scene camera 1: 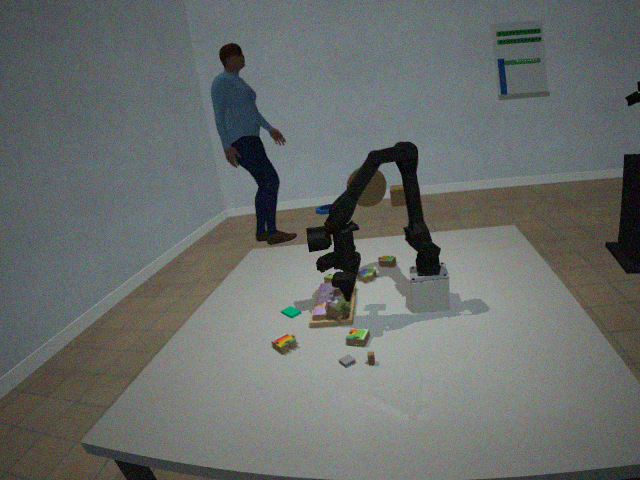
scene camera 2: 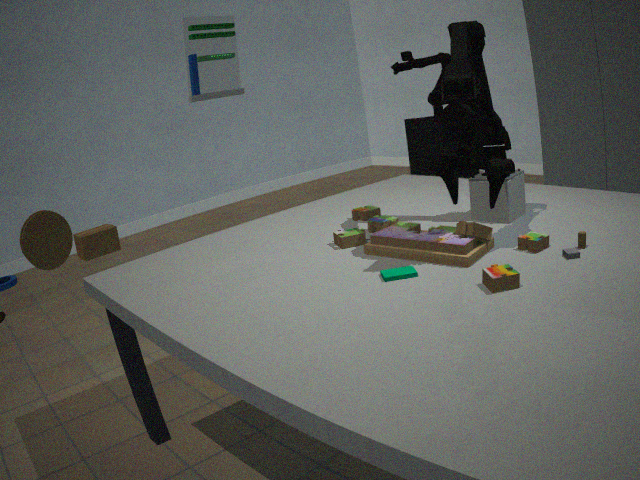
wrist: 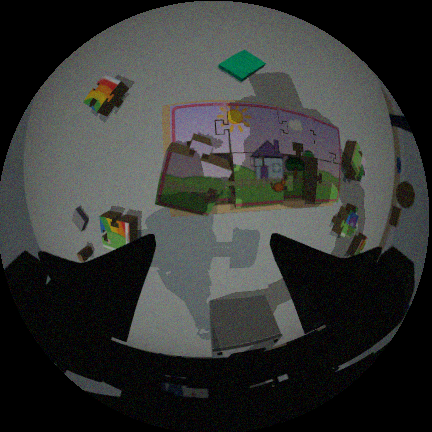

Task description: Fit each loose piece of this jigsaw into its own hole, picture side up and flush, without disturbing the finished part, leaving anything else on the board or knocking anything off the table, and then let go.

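The jigsaw board (scene camera 1: 330, 324) (scene camera 2: 413, 255) (wrist: 167, 120) holds the sun-and-house picture. One piece (scene camera 2: 478, 231) (wrist: 187, 192) sits tilted and raised at its lower left corner in the wrist view. A dark gap shows right of the house. A green-and-pink piece (scene camera 1: 328, 278) (scene camera 2: 349, 237) (wrist: 353, 160) lies off the board's right end in the wrist view. Rainbow-coloured pieces lie around: one (scene camera 1: 284, 342) (scene camera 2: 500, 277) (wrist: 105, 95), another (scene camera 1: 357, 336) (scene camera 2: 533, 241) (wrist: 116, 231), a blue-green one (scene camera 1: 367, 274) (scene camera 2: 382, 222) (wrist: 346, 220). My gripper (scene camera 2: 473, 205) (wrist: 213, 239) is open and empty, above the table beyond the board in the second scene view.
Another coloured piece (scene camera 1: 386, 260) (scene camera 2: 366, 212) lies near the blue-green one. A green tile (scene camera 1: 291, 312) (scene camera 2: 398, 273) (wrist: 242, 65), a grey block (scene camera 1: 347, 360) (scene camera 2: 570, 253) (wrist: 80, 218) and a small brown peg (scene camera 1: 370, 357) (scene camera 2: 582, 239) (wrist: 85, 252) lie on the table.
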